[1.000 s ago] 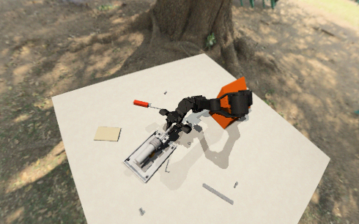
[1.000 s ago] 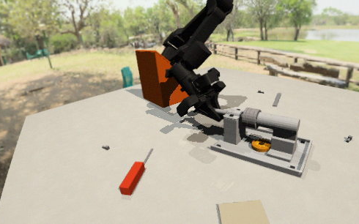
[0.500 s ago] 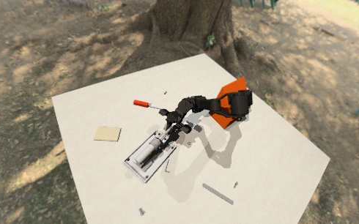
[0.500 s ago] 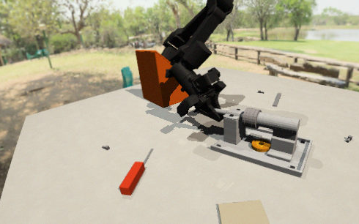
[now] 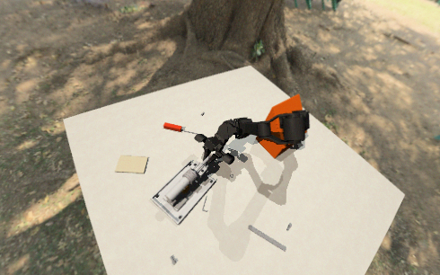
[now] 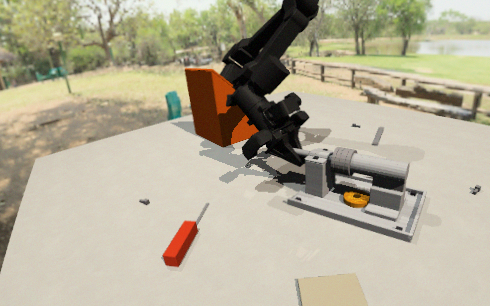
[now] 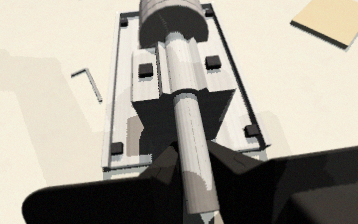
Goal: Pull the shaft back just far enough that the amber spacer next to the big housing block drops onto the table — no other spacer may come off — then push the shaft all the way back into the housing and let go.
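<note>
The grey shaft is 30 mm ahead of my gripper tip, 30 mm above it and 20 mm to the left of it. From my gripper tip the other things lie so: grey spacer 80 mm ahead, 40 mm to the left, 20 mm above; then amber spacer 110 mm ahead, 40 mm to the left, 40 mm below; then allen key 150 mm to the left, 60 mm ahead, 50 mm below.
</note>
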